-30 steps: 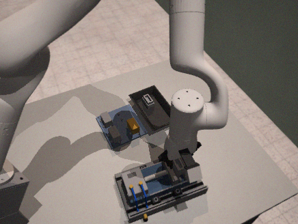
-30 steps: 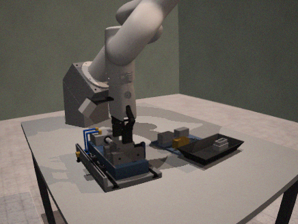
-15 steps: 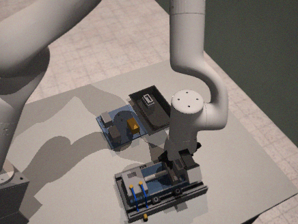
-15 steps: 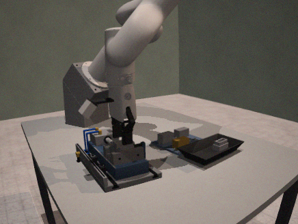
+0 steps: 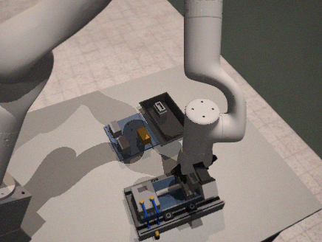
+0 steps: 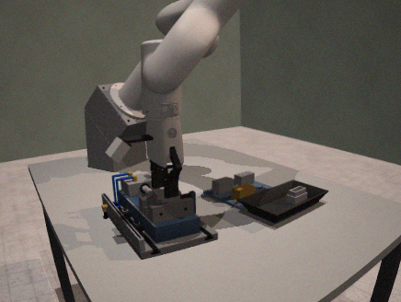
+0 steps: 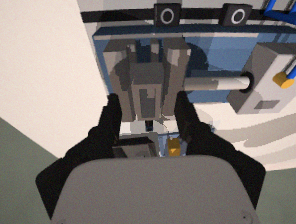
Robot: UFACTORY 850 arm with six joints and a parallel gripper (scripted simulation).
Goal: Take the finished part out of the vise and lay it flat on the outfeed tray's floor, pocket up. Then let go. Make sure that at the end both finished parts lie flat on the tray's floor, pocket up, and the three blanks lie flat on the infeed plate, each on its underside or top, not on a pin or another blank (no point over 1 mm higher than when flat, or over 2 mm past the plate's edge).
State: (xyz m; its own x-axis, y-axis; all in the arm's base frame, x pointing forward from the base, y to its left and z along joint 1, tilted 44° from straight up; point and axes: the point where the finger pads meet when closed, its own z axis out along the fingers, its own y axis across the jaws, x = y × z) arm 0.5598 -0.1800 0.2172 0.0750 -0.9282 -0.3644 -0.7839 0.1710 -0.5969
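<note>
Right now the blue vise is 70 mm behind my hand, 10 mm to the right of it and 90 mm below it. Also, from my hand: blue plate: 150 mm behind, 310 mm to the left, 120 mm below; orange block: 110 mm behind, 270 mm to the left, 100 mm below.
</note>
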